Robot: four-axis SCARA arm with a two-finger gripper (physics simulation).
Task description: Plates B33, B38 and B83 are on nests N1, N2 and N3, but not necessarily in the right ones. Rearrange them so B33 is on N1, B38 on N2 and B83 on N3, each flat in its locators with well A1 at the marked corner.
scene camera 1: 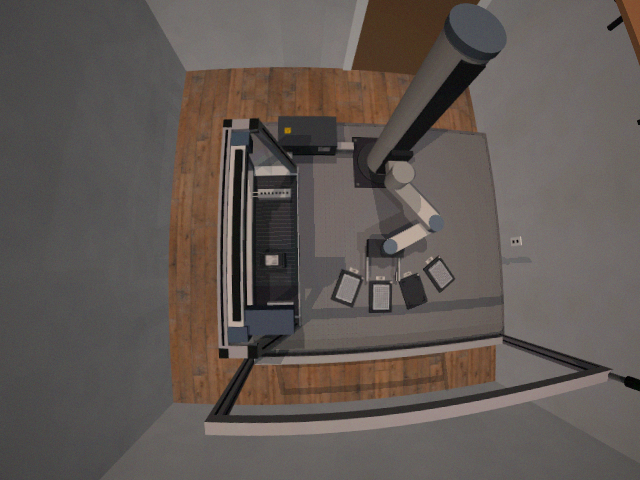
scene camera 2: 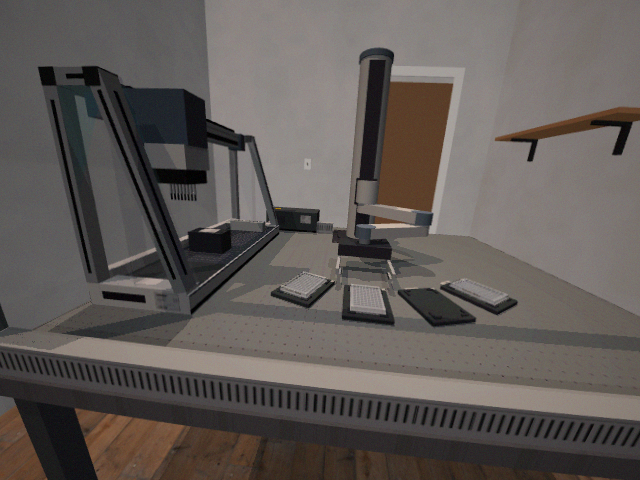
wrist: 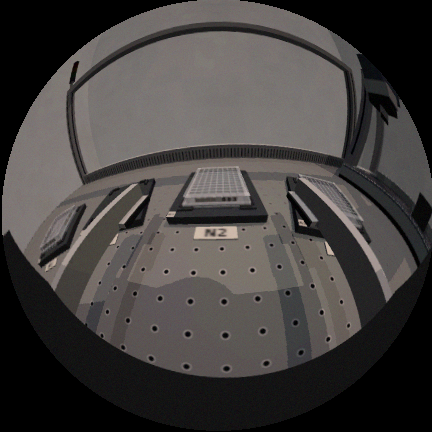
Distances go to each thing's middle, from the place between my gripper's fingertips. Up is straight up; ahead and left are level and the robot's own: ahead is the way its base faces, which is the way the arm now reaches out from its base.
The nest N2 (wrist: pixel 234 214) lies 90 mm ahead of my hand and 40 mm below it. From my hand the other things lie so: dark control box (scene camera 1: pixel 308 132) 760 mm behind, 370 mm to the right, 10 mm above; then out nest (scene camera 2: pixel 423 301) 70 mm ahead, 180 mm to the left, 40 mm below; then pipetting machine deck (scene camera 1: pixel 276 227) 260 mm behind, 530 mm to the right, 30 mm below.
